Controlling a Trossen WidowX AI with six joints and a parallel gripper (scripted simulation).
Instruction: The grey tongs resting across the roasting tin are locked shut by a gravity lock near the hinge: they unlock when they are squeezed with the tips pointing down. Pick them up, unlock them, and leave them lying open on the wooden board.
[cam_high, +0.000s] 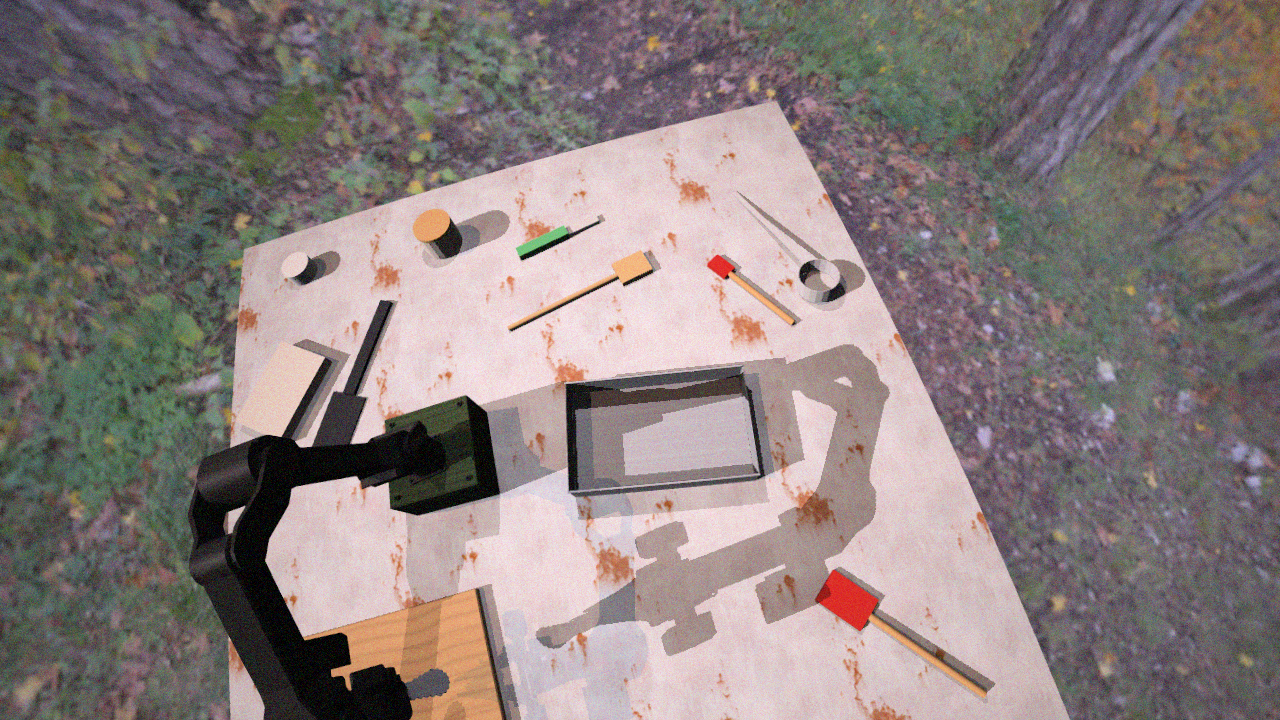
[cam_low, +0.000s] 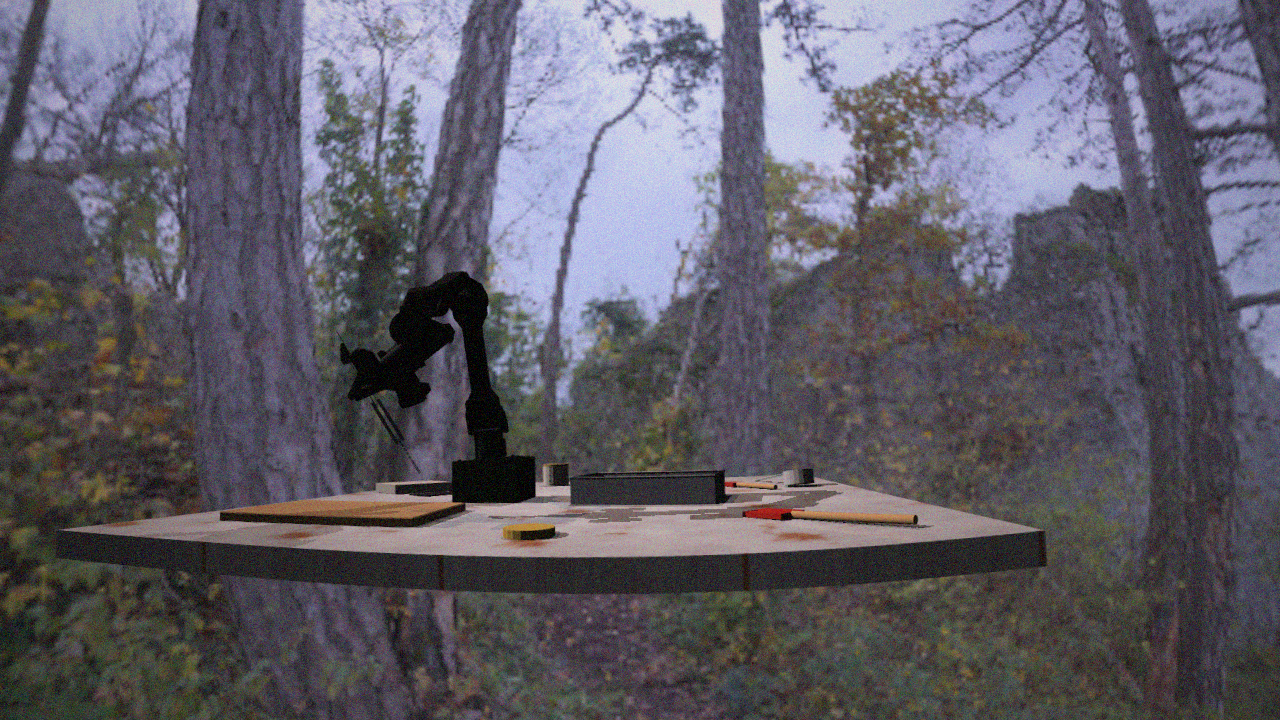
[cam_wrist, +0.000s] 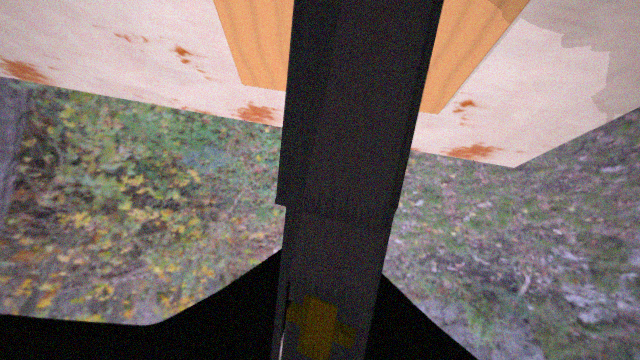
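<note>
My gripper tip is 200 mm above the wooden board. Round my gripper tip: black spatula: 40 mm ahead, 550 mm to the left, 210 mm below; yellow disc: 360 mm ahead, 210 mm to the right, 200 mm below; cream block: 100 mm behind, 590 mm to the left, 200 mm below.
</note>
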